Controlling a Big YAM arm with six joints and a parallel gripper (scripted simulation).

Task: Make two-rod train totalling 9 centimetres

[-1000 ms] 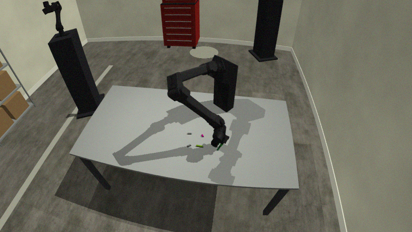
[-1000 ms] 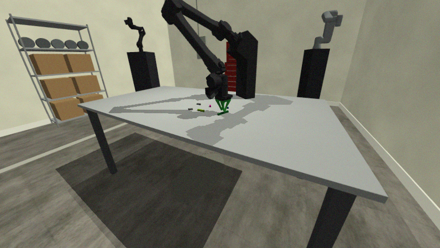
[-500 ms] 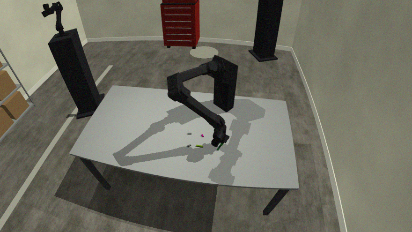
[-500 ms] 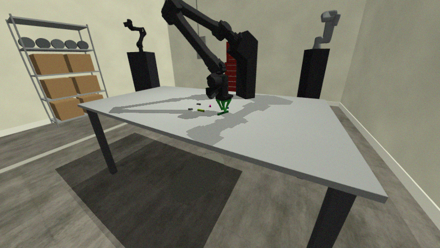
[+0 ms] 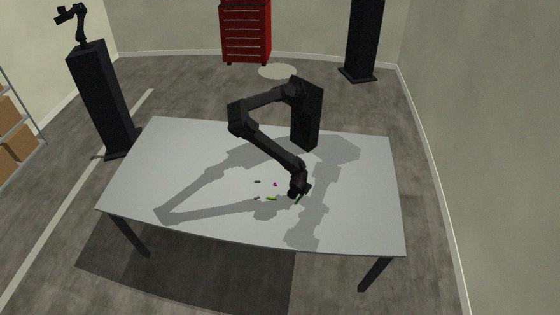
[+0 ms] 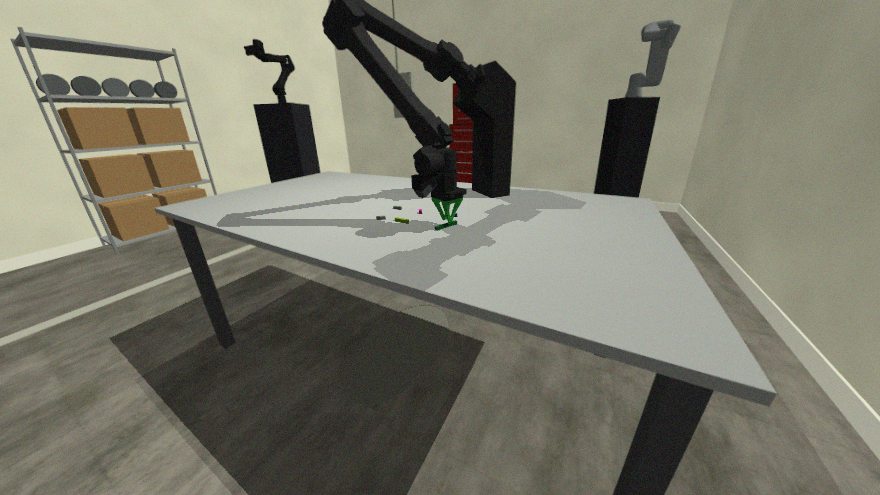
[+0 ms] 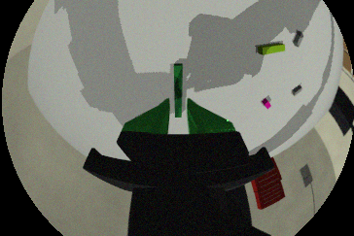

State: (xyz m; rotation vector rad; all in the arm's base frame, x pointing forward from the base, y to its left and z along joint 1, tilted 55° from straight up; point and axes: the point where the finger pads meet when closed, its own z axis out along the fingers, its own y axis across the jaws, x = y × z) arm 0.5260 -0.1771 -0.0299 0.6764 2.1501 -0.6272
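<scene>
Now: the green rod 2 cm below my hand. Round my hand: magenta rod: 13 cm behind, 10 cm to the right, 2 cm below; lime rod: 15 cm to the right, 5 cm behind, 2 cm below; blue rod: 9 cm behind, 3 cm to the left, 2 cm below.
</scene>
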